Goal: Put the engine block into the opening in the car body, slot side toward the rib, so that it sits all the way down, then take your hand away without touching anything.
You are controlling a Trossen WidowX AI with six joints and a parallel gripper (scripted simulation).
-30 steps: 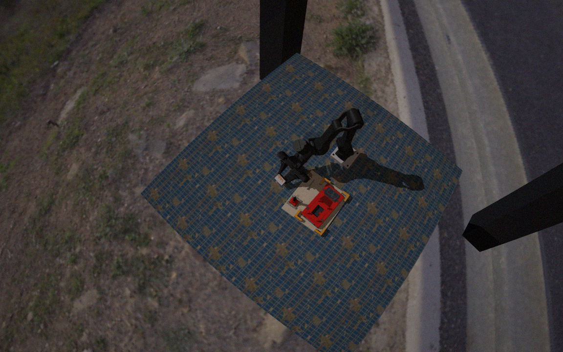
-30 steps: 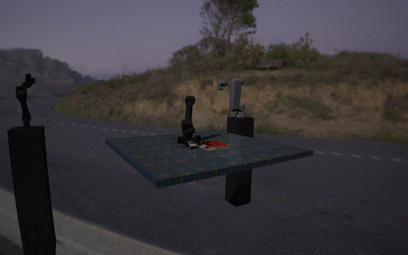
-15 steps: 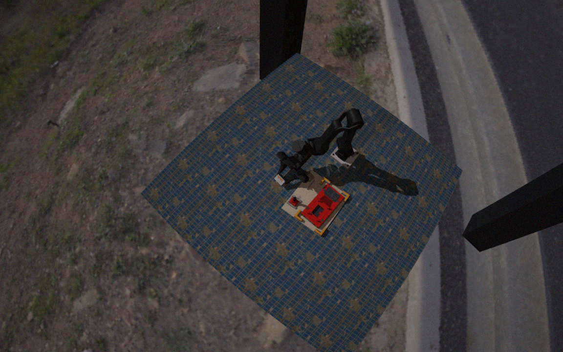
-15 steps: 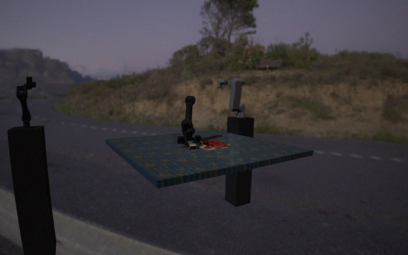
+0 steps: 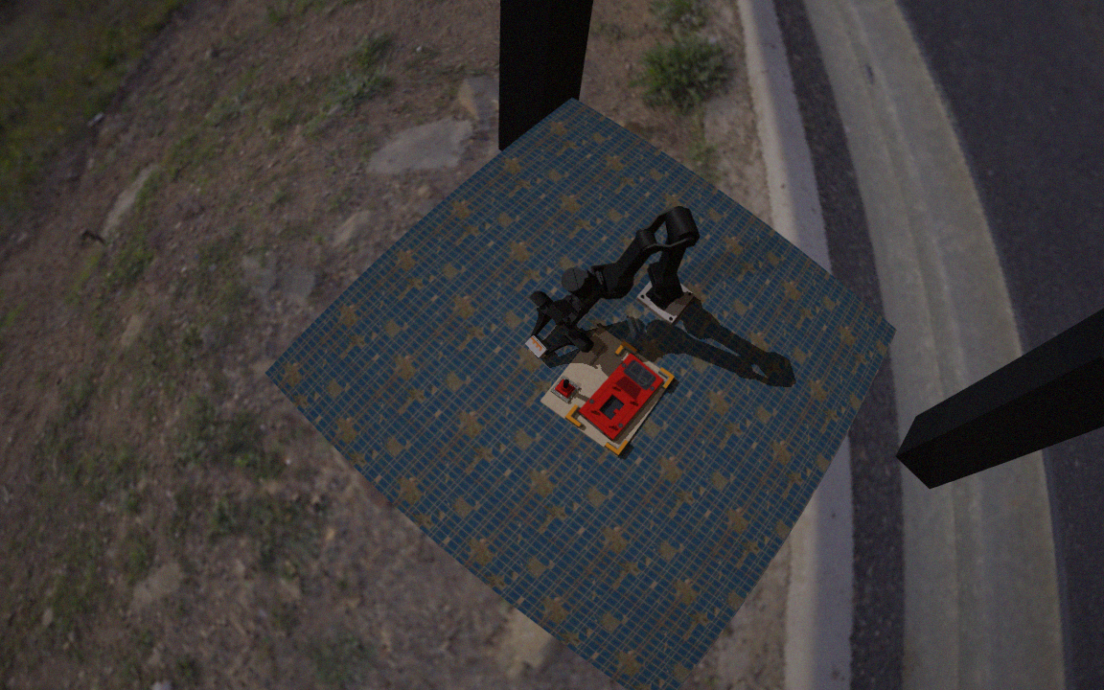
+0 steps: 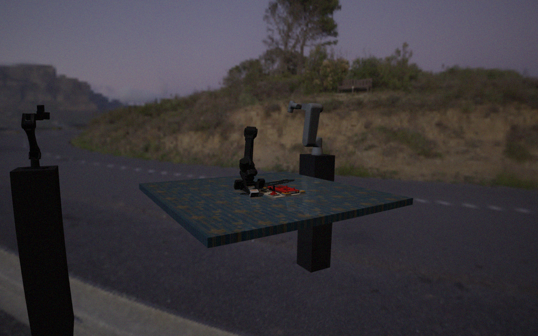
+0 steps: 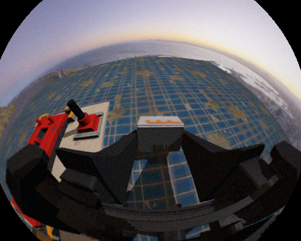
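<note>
The engine block lies 10 mm behind my gripper tip. Also, from my gripper tip: beige base plate: 40 mm behind, 210 mm to the left, 10 mm below.
</note>
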